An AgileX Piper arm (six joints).
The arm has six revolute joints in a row. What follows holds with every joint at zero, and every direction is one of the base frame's.
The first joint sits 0.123 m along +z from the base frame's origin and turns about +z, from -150 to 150 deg.
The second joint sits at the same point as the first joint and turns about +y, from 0 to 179.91 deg.
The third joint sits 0.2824 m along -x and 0.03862 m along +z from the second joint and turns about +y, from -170 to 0 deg.
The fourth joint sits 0.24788 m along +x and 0.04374 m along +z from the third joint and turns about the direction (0.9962, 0, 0.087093), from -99.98 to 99.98 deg.
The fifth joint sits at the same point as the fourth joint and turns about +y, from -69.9 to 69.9 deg.
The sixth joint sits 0.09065 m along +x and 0.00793 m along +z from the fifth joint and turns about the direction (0.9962, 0, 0.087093), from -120 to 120 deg.
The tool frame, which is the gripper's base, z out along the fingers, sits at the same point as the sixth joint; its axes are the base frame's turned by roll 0, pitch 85 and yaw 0 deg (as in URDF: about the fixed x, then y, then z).
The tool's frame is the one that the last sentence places.
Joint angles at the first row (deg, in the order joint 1, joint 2, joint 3, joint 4, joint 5, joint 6):
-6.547 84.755 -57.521 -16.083 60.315 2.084
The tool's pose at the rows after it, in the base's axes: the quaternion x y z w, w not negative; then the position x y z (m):
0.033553, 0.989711, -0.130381, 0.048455, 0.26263, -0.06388, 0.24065
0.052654, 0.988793, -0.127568, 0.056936, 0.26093, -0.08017, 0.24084
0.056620, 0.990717, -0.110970, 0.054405, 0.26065, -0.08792, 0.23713
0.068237, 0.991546, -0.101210, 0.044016, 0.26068, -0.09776, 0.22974
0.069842, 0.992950, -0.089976, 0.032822, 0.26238, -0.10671, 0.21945
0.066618, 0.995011, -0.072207, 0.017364, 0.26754, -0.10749, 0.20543
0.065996, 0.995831, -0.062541, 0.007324, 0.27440, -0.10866, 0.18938
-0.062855, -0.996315, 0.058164, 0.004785, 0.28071, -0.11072, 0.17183
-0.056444, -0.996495, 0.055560, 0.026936, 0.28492, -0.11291, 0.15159
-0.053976, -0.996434, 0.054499, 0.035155, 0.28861, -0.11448, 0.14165
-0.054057, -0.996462, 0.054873, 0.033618, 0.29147, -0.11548, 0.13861
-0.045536, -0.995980, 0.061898, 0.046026, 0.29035, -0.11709, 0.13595
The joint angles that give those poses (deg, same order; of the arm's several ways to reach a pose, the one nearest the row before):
-8.947 86.022 -57.658 -16.379 60.160 2.323
-12.678 86.084 -57.763 -15.651 58.579 0.668
-14.964 86.795 -57.831 -13.222 57.916 -2.172
-17.267 88.280 -57.830 -12.024 57.452 -3.536
-19.265 90.351 -57.830 -10.753 56.546 -5.743
-19.551 93.111 -57.830 -8.984 55.864 -7.091
-19.550 96.269 -57.831 -8.249 54.077 -7.266
-19.550 99.690 -57.876 -8.321 52.170 -7.280
-19.549 103.519 -57.876 -9.013 50.887 -7.279
-19.550 105.663 -58.335 -9.309 50.153 -7.221
-19.550 106.495 -58.778 -9.376 49.590 -7.110
-19.550 107.065 -58.826 -10.854 50.274 -7.110

